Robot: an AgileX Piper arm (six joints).
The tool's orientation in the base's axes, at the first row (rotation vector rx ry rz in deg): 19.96, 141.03, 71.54
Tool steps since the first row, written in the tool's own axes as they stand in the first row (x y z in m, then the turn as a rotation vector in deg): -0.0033, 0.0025, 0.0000, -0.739, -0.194, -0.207; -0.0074, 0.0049, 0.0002, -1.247, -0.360, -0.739; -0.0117, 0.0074, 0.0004, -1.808, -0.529, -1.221; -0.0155, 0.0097, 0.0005, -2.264, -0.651, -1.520; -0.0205, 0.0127, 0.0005, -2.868, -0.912, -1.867; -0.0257, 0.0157, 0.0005, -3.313, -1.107, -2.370; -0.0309, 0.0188, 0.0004, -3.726, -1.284, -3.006; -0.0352, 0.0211, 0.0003, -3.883, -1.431, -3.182; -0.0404, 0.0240, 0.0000, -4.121, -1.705, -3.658; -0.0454, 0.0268, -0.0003, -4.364, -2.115, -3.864; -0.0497, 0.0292, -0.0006, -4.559, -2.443, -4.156; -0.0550, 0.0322, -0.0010, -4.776, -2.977, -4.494; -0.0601, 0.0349, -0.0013, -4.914, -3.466, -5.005
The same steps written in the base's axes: 0.0031, 0.0002, 0.0027, 0.571, -0.538, 0.105; 0.0071, 0.0002, 0.0054, 0.798, -1.209, 0.364; 0.0112, 0.0002, 0.0082, 1.094, -1.865, 0.603; 0.0148, 0.0002, 0.0108, 1.375, -2.322, 0.759; 0.0195, 0.0001, 0.0142, 1.761, -2.950, 0.859; 0.0244, -0.0001, 0.0177, 1.942, -3.593, 1.065; 0.0292, -0.0003, 0.0213, 2.039, -4.311, 1.352; 0.0332, -0.0007, 0.0241, 2.099, -4.582, 1.361; 0.0379, -0.0011, 0.0277, 2.099, -5.174, 1.446; 0.0425, -0.0016, 0.0311, 2.209, -5.652, 1.275; 0.0464, -0.0020, 0.0341, 2.244, -6.126, 1.207; 0.0512, -0.0025, 0.0379, 2.269, -6.762, 1.001; 0.0559, -0.0031, 0.0413, 2.151, -7.467, 0.911
